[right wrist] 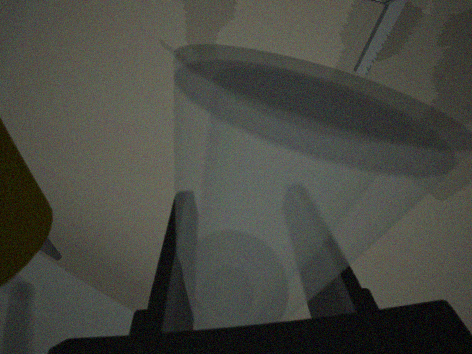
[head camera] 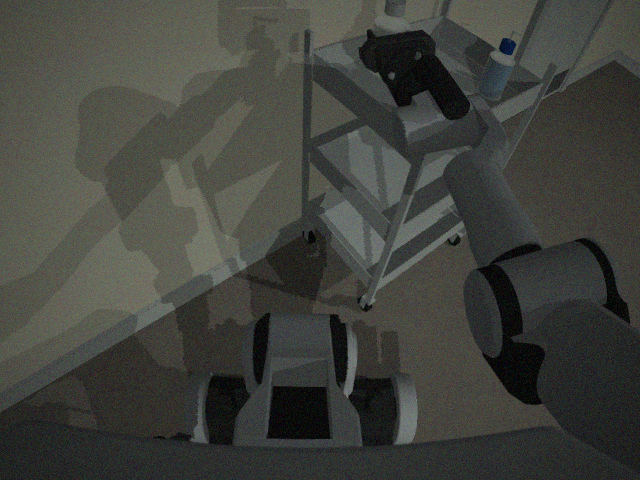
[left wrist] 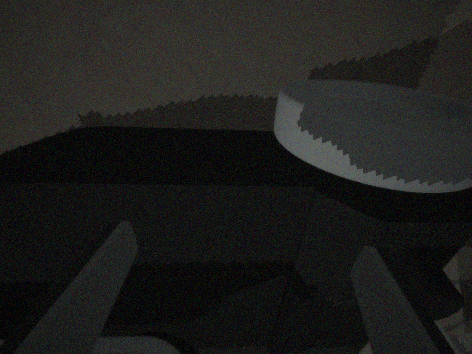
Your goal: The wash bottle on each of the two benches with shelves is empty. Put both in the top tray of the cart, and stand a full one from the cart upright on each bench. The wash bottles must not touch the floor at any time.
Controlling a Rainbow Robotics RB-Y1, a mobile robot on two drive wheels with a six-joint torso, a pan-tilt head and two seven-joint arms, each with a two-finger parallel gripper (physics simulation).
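Places are measured from the robot's base along level axes (x ahead, y right, z down), in metres.
Where they show: left gripper, fingertip midpoint: point(left wrist: 243, 246); right gripper, fingertip midpoint: point(right wrist: 240, 199) point(head camera: 385, 31).
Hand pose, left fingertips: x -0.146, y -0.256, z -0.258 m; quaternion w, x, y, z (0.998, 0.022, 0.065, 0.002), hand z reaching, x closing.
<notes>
After its pixels a point has its place.
My right gripper point(right wrist: 240, 199) @(x 0.504, y 0.138, z -0.839 m) is shut on a translucent, empty-looking wash bottle point(head camera: 391, 24) @(x 0.453, y 0.135, z -0.879 m) point(right wrist: 270, 170); its fingers show through the bottle. In the head view this bottle is partly hidden behind the black gripper body, over the far left part of the cart's top tray point(head camera: 356, 95) @(x 0.479, y 0.099, z -0.707 m). A wash bottle with a blue cap and bluish contents point(head camera: 496, 74) @(x 0.572, y 0.416, z -0.734 m) stands upright at the right of that tray. A yellow cap point(right wrist: 20, 215) shows large at the left edge of the right wrist view. My left gripper point(left wrist: 243, 246) @(x -0.146, y -0.256, z -0.258 m) is open and empty, beside the robot's base. The benches do not show.
The white cart point(head camera: 307, 103) @(x 0.590, y 0.007, z -0.594 m) has three tiers and stands in front of me near the wall point(head camera: 155, 51) @(x 0.451, y -0.254, z -0.832 m). A grey panel point(head camera: 563, 31) @(x 1.430, y 1.174, z -0.508 m) stands upright behind its right side. My base's white wheel point(head camera: 405, 408) point(left wrist: 390, 140) is below. The right arm reaches over the cart's near side.
</notes>
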